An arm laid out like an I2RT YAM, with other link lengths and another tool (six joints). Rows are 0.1 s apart.
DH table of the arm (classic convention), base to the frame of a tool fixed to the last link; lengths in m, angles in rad. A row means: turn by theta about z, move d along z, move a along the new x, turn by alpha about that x. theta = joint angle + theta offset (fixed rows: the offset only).
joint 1: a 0.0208  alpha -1.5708  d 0.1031  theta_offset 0
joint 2: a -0.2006  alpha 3.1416  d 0  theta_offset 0
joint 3: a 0.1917  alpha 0  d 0  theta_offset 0.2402
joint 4: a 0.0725  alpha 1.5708  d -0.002  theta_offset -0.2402
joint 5: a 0  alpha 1.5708  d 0.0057  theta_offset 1.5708
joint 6: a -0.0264  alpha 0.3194  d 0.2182  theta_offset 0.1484
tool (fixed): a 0  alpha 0  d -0.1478  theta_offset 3.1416
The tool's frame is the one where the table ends.
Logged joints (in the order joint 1, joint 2, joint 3, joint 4, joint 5, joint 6), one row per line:
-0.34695, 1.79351, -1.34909, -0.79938, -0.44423, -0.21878
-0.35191, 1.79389, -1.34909, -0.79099, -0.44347, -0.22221
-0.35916, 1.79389, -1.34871, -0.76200, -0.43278, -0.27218
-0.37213, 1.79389, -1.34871, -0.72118, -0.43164, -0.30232
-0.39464, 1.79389, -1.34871, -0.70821, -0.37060, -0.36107
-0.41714, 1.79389, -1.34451, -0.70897, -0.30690, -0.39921
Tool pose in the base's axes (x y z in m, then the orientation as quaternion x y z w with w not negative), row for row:
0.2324, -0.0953, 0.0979, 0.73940, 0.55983, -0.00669, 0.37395
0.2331, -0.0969, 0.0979, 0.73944, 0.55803, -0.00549, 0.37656
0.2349, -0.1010, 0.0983, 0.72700, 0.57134, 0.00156, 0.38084
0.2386, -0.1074, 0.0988, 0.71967, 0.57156, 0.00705, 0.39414
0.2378, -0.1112, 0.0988, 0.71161, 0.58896, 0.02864, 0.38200
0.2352, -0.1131, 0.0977, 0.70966, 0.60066, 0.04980, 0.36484
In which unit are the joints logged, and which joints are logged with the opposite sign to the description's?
The joints are logged in radians. Opposite sign: joint 3, joint 5.
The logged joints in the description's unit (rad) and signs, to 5 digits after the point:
-0.34695, 1.79351, 1.34909, -0.79938, 0.44423, -0.21878
-0.35191, 1.79389, 1.34909, -0.79099, 0.44347, -0.22221
-0.35916, 1.79389, 1.34871, -0.76200, 0.43278, -0.27218
-0.37213, 1.79389, 1.34871, -0.72118, 0.43164, -0.30232
-0.39464, 1.79389, 1.34871, -0.70821, 0.37060, -0.36107
-0.41714, 1.79389, 1.34451, -0.70897, 0.30690, -0.39921

